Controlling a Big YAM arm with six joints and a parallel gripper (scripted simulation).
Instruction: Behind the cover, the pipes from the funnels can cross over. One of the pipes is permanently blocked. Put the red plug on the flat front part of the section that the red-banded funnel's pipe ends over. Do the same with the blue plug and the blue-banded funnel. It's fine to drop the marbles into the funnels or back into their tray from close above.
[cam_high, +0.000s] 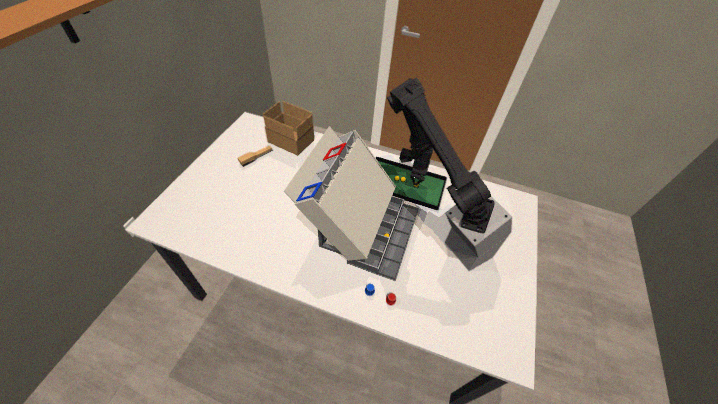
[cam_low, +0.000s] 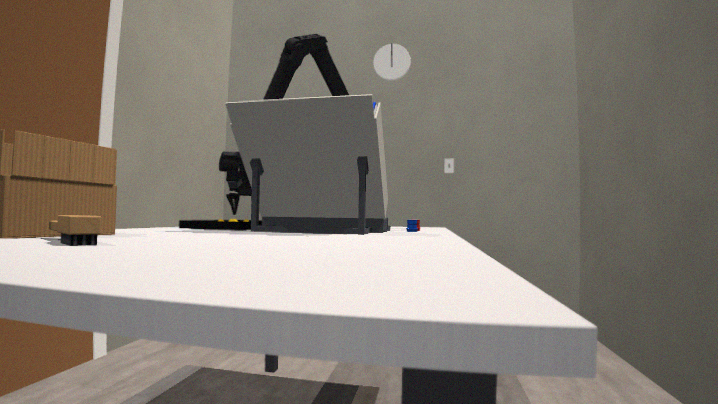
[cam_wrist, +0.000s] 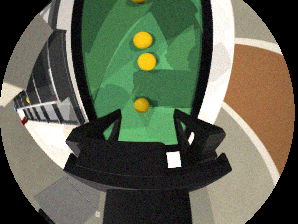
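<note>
Now: hand 50 mm short of the green marble tray, 20 mm to the right of it and 40 mm above it. Round my hand: grey cover 100 mm ahead, 370 mm to the left, 160 mm above.
</note>
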